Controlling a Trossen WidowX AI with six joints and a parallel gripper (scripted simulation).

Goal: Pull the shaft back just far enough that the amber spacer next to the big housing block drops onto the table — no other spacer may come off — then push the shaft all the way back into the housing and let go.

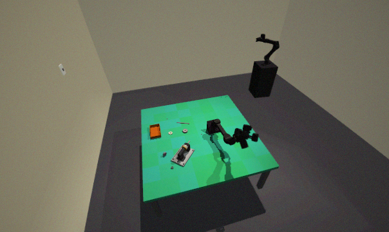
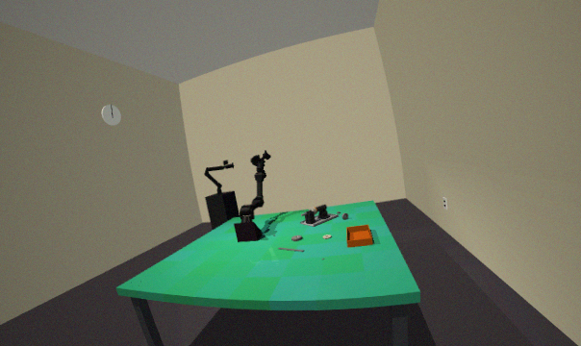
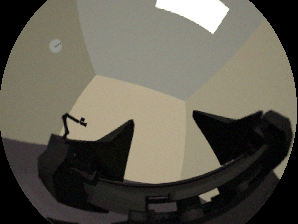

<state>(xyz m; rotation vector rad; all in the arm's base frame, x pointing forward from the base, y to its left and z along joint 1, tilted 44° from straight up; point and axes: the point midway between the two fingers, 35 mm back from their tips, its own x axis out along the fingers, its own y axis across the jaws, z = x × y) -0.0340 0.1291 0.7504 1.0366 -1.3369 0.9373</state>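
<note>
The grey shaft lies 470 mm ahead of my gripper tip, 360 mm to the right of it and 480 mm below it. Also, from my gripper tip: pale washer (620 mm ahead, 660 mm to the right, 560 mm below); then grey disc (440 mm ahead, 670 mm to the right, 550 mm below); then orange tray (790 mm ahead, 710 mm to the right, 550 mm below).
</note>
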